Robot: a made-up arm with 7 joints.
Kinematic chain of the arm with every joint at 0, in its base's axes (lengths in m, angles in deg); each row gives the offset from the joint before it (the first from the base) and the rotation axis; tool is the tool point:
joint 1: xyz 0.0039 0.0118 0.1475 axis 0 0.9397 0.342
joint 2: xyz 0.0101 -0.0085 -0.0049 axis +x
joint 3: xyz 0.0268 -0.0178 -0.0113 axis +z
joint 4: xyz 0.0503 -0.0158 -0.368 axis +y
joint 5: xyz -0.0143 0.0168 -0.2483 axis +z
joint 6: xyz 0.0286 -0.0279 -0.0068 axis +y
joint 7: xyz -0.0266 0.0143 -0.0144 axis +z
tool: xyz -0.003 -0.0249 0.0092
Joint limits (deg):
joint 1: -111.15..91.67
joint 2: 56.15..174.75
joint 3: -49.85..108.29
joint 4: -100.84..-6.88
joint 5: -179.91..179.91
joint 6: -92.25..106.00
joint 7: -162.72..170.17
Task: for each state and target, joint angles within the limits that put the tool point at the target. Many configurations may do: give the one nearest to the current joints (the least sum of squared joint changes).
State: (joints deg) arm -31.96 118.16 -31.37 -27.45 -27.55 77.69 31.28
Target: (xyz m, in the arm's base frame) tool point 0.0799 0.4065 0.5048
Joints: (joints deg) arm -49.08 147.26 -45.42 -75.02 -18.55 84.37 22.67
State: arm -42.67 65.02 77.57 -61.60 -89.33 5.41 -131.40
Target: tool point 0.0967 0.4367 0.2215
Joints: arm -38.92 56.15 89.43 -98.74 -91.34 11.75 -132.65
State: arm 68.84 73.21 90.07 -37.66 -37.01 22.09 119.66
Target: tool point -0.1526 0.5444 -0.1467
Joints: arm 45.06 56.15 33.39 -35.12 -41.14 21.77 113.51
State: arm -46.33 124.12 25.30 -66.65 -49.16 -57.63 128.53
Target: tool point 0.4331 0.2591 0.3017
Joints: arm -44.90 78.28 -4.57 -87.28 -49.24 -58.44 128.27
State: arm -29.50 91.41 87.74 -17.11 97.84 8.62 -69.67
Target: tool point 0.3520 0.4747 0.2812
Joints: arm -60.33 60.44 64.69 -40.31 97.23 19.77 -69.02
